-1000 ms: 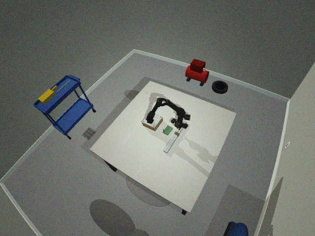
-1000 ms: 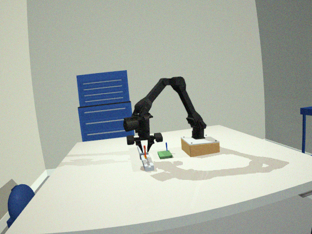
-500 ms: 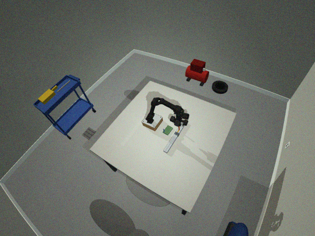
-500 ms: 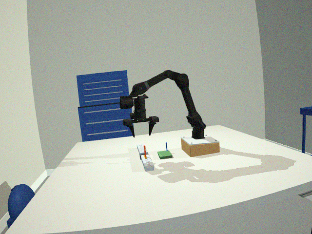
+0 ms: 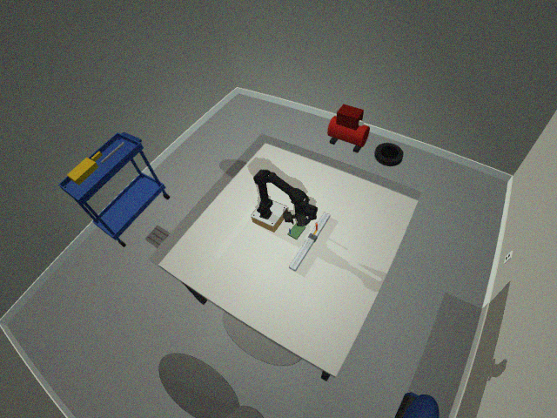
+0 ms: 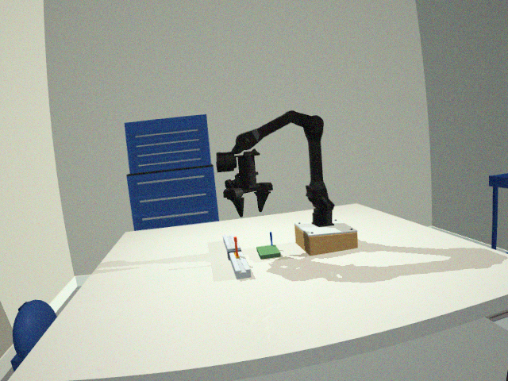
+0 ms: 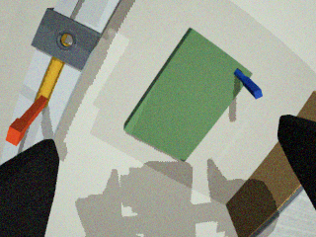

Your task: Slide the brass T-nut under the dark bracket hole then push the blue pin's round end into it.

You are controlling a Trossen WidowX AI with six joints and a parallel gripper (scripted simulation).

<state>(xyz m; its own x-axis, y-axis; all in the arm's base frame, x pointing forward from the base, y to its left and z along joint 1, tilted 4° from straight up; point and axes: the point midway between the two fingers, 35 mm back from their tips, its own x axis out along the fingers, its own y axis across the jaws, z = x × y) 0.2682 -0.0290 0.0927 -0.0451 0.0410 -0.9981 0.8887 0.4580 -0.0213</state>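
Now: gripper tip 12 cm above the blue pin, 7 cm past it and 2 cm to the left of it. Round my gripper tip: aluminum rail (13 cm below, 8 cm ahead); green tray (14 cm below, 6 cm behind).
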